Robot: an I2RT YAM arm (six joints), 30 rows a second.
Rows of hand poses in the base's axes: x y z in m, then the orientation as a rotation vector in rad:
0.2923, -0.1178, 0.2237, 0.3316, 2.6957, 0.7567
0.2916, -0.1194, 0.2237, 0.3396, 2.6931, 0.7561
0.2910, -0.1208, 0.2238, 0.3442, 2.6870, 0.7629
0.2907, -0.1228, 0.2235, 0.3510, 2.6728, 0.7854
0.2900, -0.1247, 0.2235, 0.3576, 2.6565, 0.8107
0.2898, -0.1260, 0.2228, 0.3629, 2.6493, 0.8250
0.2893, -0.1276, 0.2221, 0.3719, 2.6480, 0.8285
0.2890, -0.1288, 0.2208, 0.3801, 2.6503, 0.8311
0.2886, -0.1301, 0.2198, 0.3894, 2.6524, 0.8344
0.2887, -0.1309, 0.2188, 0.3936, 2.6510, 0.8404
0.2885, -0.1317, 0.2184, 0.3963, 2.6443, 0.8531
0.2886, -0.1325, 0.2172, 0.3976, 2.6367, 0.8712
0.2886, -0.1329, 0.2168, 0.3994, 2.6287, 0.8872
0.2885, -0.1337, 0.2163, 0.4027, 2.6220, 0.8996
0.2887, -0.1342, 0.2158, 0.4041, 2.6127, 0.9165
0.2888, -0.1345, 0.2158, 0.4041, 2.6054, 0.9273
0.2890, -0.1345, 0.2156, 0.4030, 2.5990, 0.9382
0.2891, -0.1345, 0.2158, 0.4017, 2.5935, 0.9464
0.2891, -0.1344, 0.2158, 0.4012, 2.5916, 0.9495
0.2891, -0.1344, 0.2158, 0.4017, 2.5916, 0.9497
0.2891, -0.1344, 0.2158, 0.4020, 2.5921, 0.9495
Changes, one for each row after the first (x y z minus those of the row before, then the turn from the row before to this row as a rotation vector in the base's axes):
-0.0007, -0.0016, 0.0000, 0.0008, -0.0002, -0.0060
-0.0006, -0.0014, 0.0001, 0.0058, -0.0033, -0.0036
-0.0003, -0.0020, -0.0003, 0.0176, -0.0078, -0.0047
-0.0007, -0.0019, 0.0000, 0.0198, -0.0091, -0.0047
-0.0002, -0.0013, -0.0007, 0.0113, -0.0027, -0.0029
-0.0005, -0.0016, -0.0007, 0.0038, 0.0022, -0.0054
-0.0003, -0.0012, -0.0013, 0.0027, 0.0051, -0.0038
-0.0004, -0.0013, -0.0010, 0.0033, 0.0054, -0.0044
0.0001, -0.0008, -0.0010, 0.0048, 0.0010, -0.0019
-0.0002, -0.0008, -0.0004, 0.0097, -0.0032, -0.0015
0.0001, -0.0008, -0.0012, 0.0134, -0.0036, 0.0002
0.0000, -0.0004, -0.0004, 0.0121, -0.0040, -0.0007
-0.0001, -0.0008, -0.0005, 0.0097, -0.0028, -0.0019
0.0002, -0.0005, -0.0005, 0.0128, -0.0050, -0.0007
0.0001, -0.0003, 0.0000, 0.0083, -0.0046, -0.0004
0.0002, 0.0000, -0.0002, 0.0081, -0.0042, 0.0007
0.0001, 0.0000, 0.0002, 0.0061, -0.0039, 0.0005
0.0000, 0.0001, 0.0000, 0.0023, -0.0013, 0.0003
0.0000, 0.0000, 0.0000, 0.0002, 0.0002, -0.0003
0.0000, 0.0000, 0.0000, -0.0002, 0.0005, 0.0000

